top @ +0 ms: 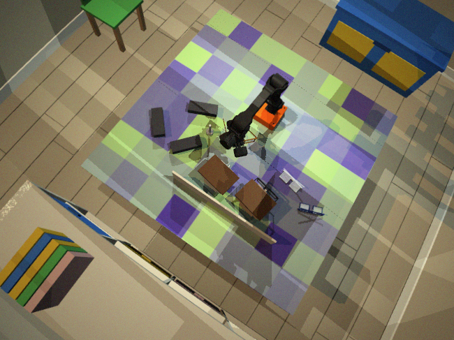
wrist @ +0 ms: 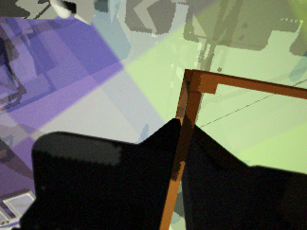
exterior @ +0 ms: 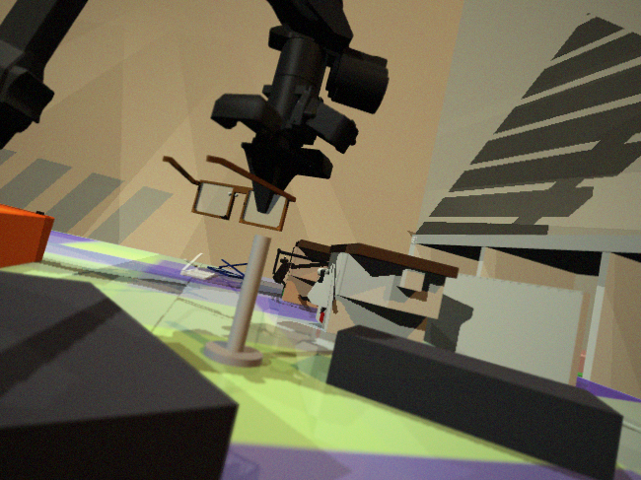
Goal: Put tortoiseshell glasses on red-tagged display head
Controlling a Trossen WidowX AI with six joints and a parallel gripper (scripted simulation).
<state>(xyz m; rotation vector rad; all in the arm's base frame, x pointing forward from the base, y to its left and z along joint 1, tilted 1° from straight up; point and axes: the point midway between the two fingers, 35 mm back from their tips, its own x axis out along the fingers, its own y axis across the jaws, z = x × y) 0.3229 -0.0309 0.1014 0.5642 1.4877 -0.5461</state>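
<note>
My gripper tip is 170 mm to the left of the thin pale post stand, 90 mm above it and 20 mm past it. From my gripper tip the other things lie so: long plank (290 mm ahead, 140 mm to the left, 60 mm below).
</note>
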